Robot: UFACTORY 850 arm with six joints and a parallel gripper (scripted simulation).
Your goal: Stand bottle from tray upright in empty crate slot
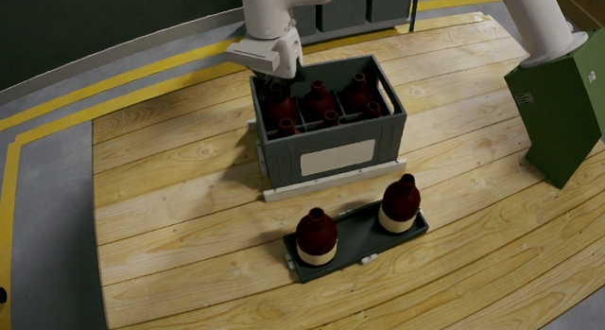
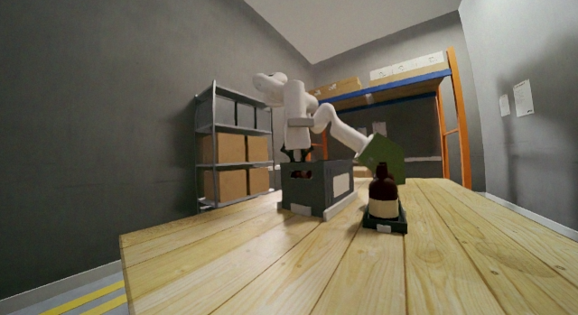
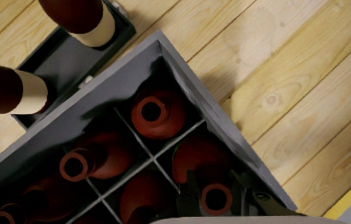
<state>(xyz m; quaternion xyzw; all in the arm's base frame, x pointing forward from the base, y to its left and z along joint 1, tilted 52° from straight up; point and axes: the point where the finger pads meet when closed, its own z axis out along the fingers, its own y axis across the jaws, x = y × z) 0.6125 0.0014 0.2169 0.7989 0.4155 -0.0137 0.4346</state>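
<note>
Now: the bottle 70 mm below my hand. Round my hand: crate 80 mm behind, 50 mm to the left, 90 mm below; dark tray 60 mm behind, 290 mm to the left, 160 mm below.
</note>
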